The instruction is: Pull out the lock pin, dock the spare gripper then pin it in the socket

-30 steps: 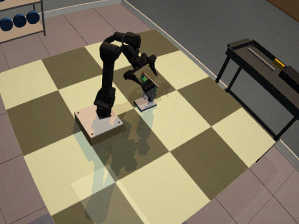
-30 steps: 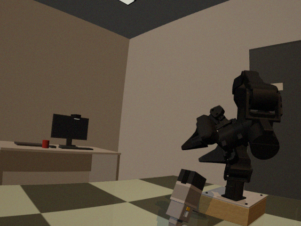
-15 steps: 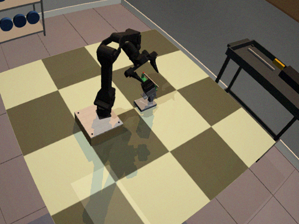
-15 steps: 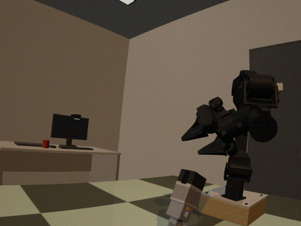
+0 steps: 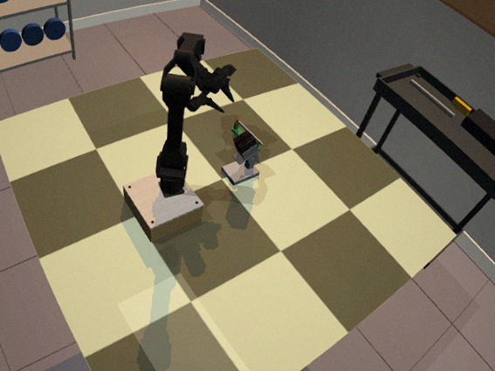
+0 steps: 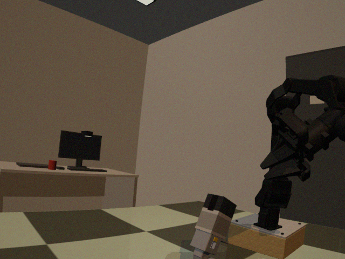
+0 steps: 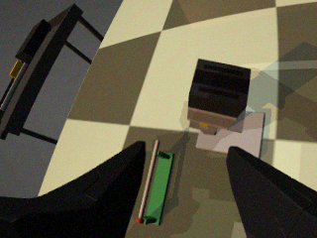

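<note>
My gripper tip is 21 cm above the green strip, 14 cm short of it and 6 cm to the right of it. From my gripper tip the other things lie so: mount block 19 cm below, 8 cm to the right, 6 cm ahead; spare gripper 12 cm below, 8 cm to the right, 5 cm ahead.
</note>
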